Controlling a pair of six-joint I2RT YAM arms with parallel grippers.
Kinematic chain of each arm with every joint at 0, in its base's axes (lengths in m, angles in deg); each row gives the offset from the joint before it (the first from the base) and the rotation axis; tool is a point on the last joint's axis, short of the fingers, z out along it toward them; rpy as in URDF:
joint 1: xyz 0 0 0.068 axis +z
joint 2: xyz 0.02 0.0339 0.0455 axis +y
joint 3: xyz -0.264 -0.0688 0 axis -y
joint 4: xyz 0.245 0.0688 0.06 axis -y
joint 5: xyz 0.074 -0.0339 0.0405 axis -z
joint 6: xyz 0.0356 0 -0.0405 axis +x
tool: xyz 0 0 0 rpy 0 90 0
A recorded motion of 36 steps. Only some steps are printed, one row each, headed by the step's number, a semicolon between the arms.
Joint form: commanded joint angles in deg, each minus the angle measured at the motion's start. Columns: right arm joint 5, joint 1, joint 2, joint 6, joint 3, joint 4; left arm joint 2, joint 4, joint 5, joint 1, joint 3, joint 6.
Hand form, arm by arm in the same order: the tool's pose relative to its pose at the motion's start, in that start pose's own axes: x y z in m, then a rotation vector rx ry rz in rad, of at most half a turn. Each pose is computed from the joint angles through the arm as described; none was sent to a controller.
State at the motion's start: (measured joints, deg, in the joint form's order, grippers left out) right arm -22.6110 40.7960 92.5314 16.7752 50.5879 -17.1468; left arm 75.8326 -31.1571 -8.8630 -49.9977 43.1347 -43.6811
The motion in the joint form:
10: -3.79 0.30 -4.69 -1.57 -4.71 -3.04; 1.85 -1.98 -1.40 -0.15 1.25 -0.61
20: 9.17 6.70 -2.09 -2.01 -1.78 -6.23; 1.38 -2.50 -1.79 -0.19 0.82 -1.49
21: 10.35 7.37 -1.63 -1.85 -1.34 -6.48; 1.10 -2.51 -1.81 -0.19 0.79 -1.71
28: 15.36 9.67 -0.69 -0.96 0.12 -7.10; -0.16 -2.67 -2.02 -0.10 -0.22 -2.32
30: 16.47 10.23 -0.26 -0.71 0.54 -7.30; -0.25 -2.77 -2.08 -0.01 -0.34 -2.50
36: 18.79 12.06 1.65 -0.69 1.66 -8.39; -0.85 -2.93 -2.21 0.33 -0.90 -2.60
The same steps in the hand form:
10: 0.0256 0.0007 -0.0099 -0.0521 0.0675 -0.0094; -0.0009 -0.0013 0.0035 -0.0474 0.0155 -0.0008
20: 0.0281 0.0215 0.0052 0.1364 0.0968 -0.1014; 0.0011 0.0008 0.0028 -0.0578 0.0163 -0.0140
21: 0.0279 0.0239 0.0073 0.1531 0.0991 -0.1085; 0.0010 0.0010 0.0018 -0.0552 0.0130 -0.0185
28: 0.0266 0.0331 0.0117 0.2217 0.0858 -0.1330; 0.0038 0.0048 -0.0002 -0.0574 0.0088 -0.0307
30: 0.0263 0.0352 0.0135 0.2375 0.0855 -0.1377; 0.0041 0.0056 -0.0001 -0.0604 0.0092 -0.0349
36: 0.0288 0.0407 0.0219 0.2746 0.1122 -0.1621; 0.0051 0.0087 -0.0006 -0.0658 0.0079 -0.0415

